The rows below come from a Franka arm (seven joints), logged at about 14 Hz.
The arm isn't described. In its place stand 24 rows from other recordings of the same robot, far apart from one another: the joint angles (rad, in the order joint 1, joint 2, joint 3, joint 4, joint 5, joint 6, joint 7), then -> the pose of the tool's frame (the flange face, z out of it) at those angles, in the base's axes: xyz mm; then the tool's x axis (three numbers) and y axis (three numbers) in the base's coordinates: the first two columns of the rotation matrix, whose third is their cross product.
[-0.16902, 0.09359, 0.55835, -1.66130, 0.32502, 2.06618, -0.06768] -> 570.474 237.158 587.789 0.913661 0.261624 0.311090 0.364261 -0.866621 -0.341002
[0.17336, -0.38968, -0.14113, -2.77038, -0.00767, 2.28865, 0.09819] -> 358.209 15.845 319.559 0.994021 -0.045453 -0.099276 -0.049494 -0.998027 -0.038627
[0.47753, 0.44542, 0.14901, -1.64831, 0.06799, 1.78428, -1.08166] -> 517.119 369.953 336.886 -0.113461 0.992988 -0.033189 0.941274 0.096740 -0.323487
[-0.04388, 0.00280, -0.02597, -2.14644, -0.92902, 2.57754, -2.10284] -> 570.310 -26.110 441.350 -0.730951 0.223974 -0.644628 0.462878 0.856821 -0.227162
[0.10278, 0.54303, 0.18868, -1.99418, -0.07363, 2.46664, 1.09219] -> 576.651 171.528 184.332 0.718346 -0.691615 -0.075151 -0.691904 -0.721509 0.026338
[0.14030, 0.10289, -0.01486, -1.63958, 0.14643, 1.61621, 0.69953] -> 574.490 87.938 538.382 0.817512 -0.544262 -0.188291 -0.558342 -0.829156 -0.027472
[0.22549, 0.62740, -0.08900, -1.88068, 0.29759, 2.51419, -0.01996] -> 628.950 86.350 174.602 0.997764 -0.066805 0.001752 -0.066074 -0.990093 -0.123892
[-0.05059, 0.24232, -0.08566, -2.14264, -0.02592, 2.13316, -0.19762] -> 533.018 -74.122 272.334 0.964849 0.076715 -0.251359 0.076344 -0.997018 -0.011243
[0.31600, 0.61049, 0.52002, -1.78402, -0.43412, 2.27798, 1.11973] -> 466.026 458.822 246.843 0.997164 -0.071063 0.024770 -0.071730 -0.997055 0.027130
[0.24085, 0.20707, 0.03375, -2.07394, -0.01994, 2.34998, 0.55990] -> 564.069 158.145 336.861 0.960882 -0.269738 0.062827 -0.268351 -0.962863 -0.029723
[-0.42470, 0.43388, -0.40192, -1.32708, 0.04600, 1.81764, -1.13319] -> 507.388 -467.452 509.956 0.942451 0.326713 -0.071030 0.333497 -0.933723 0.130161
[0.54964, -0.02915, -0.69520, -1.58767, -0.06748, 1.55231, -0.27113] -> 537.938 -91.702 627.310 0.991932 0.124171 -0.025545 0.125198 -0.991176 0.043539
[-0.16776, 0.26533, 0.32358, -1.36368, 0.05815, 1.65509, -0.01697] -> 633.627 77.648 579.877 0.987351 0.153169 0.040951 0.157464 -0.977490 -0.140419
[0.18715, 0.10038, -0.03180, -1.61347, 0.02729, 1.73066, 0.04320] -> 587.686 95.400 560.603 0.994047 0.107803 0.015770 0.108168 -0.993830 -0.024527
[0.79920, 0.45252, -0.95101, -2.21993, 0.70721, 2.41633, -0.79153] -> 537.111 -82.712 249.576 0.987954 0.139683 0.066605 0.144163 -0.987215 -0.068000
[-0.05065, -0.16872, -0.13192, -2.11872, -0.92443, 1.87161, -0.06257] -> 486.480 -154.542 505.304 0.967558 0.106684 -0.229020 0.241548 -0.656359 0.714736
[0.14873, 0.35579, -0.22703, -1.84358, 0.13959, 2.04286, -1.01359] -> 616.332 -32.560 327.041 0.641028 0.766068 -0.047162 0.754783 -0.640347 -0.142327
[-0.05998, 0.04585, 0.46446, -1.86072, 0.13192, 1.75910, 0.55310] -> 509.219 227.109 481.124 0.964797 -0.172311 -0.198686 -0.185075 -0.981580 -0.047423
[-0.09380, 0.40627, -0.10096, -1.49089, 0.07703, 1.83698, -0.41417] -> 662.367 -114.642 434.753 0.978267 0.203472 -0.039916 0.201235 -0.978066 -0.053778
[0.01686, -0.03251, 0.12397, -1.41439, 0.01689, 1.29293, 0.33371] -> 506.525 75.393 690.144 0.978175 -0.188106 -0.088265 -0.187310 -0.982149 0.017295
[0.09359, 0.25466, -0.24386, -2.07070, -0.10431, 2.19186, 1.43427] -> 562.491 -86.506 301.881 0.064563 -0.990969 0.117528 -0.987722 -0.046669 0.149089
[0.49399, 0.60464, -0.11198, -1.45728, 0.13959, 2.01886, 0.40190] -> 649.121 284.340 329.107 0.996199 -0.063045 -0.060102 -0.065475 -0.997078 -0.039356
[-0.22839, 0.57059, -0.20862, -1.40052, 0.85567, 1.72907, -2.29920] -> 670.823 -205.273 383.639 -0.132149 0.757328 0.639524 0.976512 -0.011301 0.215165
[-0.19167, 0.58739, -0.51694, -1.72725, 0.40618, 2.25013, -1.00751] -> 537.315 -398.914 280.995 0.991284 0.121113 0.051847 0.121252 -0.992622 0.000454
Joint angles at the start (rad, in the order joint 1, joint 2, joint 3, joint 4, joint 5, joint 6, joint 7): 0.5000, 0.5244, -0.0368, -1.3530, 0.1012, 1.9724, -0.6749
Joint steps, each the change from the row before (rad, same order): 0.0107, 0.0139, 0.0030, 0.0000, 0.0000, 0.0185, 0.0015; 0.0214, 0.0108, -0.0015, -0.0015, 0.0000, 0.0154, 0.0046; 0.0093, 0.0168, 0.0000, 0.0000, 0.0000, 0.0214, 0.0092; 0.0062, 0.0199, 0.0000, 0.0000, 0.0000, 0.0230, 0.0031; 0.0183, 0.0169, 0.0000, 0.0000, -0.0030, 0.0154, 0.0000; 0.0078, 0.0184, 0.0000, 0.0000, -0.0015, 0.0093, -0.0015; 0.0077, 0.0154, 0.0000, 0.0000, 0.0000, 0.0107, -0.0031; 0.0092, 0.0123, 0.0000, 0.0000, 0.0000, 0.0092, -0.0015; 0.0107, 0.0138, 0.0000, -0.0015, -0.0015, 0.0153, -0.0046; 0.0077, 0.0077, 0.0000, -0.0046, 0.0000, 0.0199, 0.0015; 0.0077, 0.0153, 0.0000, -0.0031, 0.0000, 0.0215, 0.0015; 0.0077, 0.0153, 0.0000, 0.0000, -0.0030, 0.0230, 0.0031; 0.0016, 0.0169, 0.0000, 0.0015, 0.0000, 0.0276, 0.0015; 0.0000, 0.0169, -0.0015, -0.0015, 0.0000, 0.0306, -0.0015; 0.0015, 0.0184, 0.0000, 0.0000, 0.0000, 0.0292, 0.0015
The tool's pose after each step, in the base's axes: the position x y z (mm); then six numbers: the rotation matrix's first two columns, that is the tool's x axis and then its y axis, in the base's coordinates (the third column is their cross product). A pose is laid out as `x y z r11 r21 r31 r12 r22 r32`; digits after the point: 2 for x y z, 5 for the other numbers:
635.85 341.17 421.98 0.43287 0.89261 0.12597 0.89979 -0.43633 -0.00010
630.83 354.88 414.96 0.41966 0.89868 0.12749 0.90594 -0.42340 0.00242
630.54 362.21 404.88 0.42053 0.89785 0.13045 0.90531 -0.42473 0.00488
631.45 367.68 392.65 0.41889 0.89838 0.13211 0.90588 -0.42347 0.00738
626.83 380.14 381.79 0.40231 0.90642 0.12863 0.91347 -0.40680 0.00961
625.36 385.76 369.20 0.39474 0.91093 0.11993 0.91723 -0.39831 0.00638
623.72 391.28 358.92 0.38595 0.91525 0.11560 0.92120 -0.38905 0.00470
621.13 397.55 350.75 0.37694 0.91936 0.11265 0.92509 -0.37974 0.00364
618.15 404.73 341.33 0.36303 0.92512 0.11122 0.93063 -0.36592 0.00605
616.07 409.87 335.38 0.35778 0.92648 0.11672 0.93233 -0.36144 0.01112
614.23 415.18 324.68 0.35297 0.92811 0.11842 0.93401 -0.35698 0.01381
612.89 420.74 315.58 0.34767 0.92961 0.12230 0.93551 -0.35266 0.02115
614.50 422.96 306.46 0.34765 0.92840 0.13122 0.93473 -0.35415 0.02929
616.87 423.11 296.23 0.34734 0.92732 0.13939 0.93383 -0.35560 0.03877
618.02 424.88 285.43 0.34740 0.92611 0.14708 0.93286 -0.35726 0.04620

